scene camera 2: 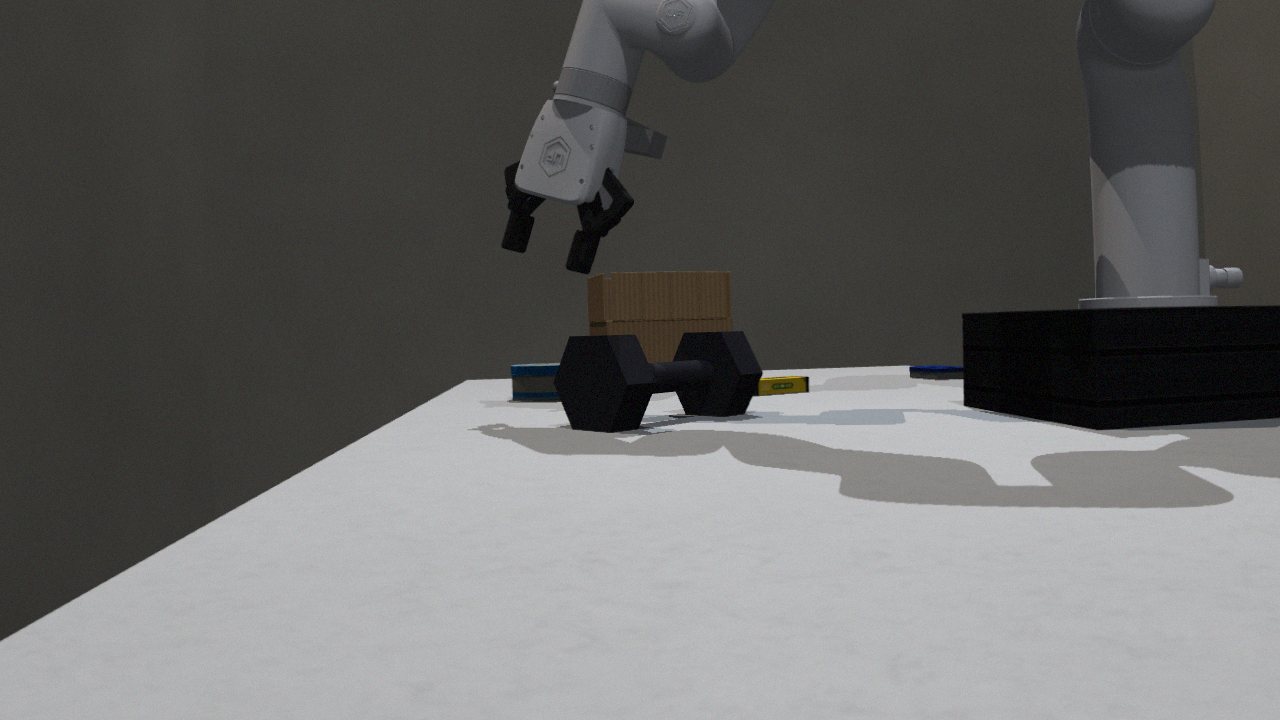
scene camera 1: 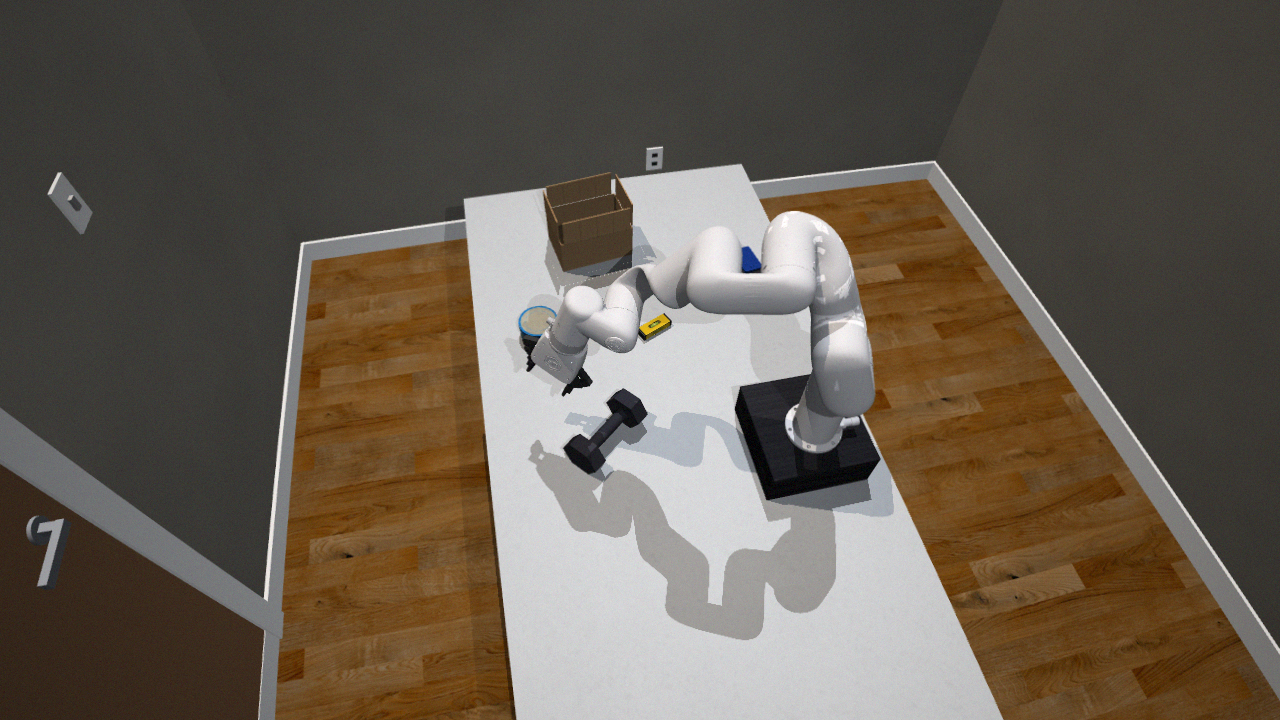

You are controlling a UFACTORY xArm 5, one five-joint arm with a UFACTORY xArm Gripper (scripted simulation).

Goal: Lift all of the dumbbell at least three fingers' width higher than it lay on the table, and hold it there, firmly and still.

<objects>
my gripper: scene camera 2; scene camera 1
black dumbbell: scene camera 2 604, 382; scene camera 1 626, 408
cardboard box: scene camera 2; scene camera 1
same spot on cardboard box: (scene camera 2: 640, 299) = (scene camera 1: 579, 232)
same spot on my gripper: (scene camera 1: 585, 381) = (scene camera 2: 618, 194)
</objects>
